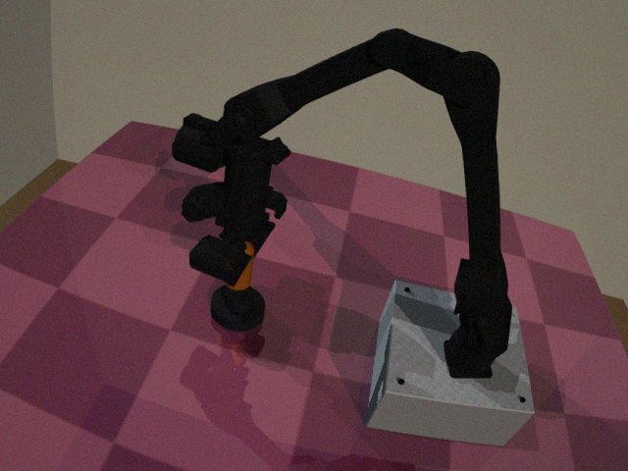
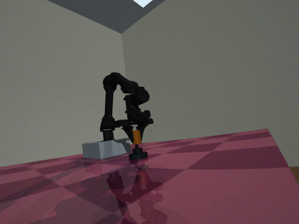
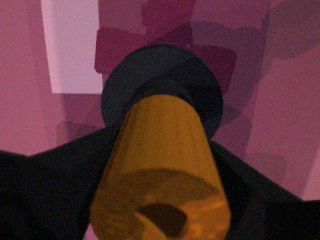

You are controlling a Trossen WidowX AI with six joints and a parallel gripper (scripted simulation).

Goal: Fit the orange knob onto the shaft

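My gripper tip is now 4 cm above the round pedestal. Also, from my gripper tip: orange knob (2 cm above).
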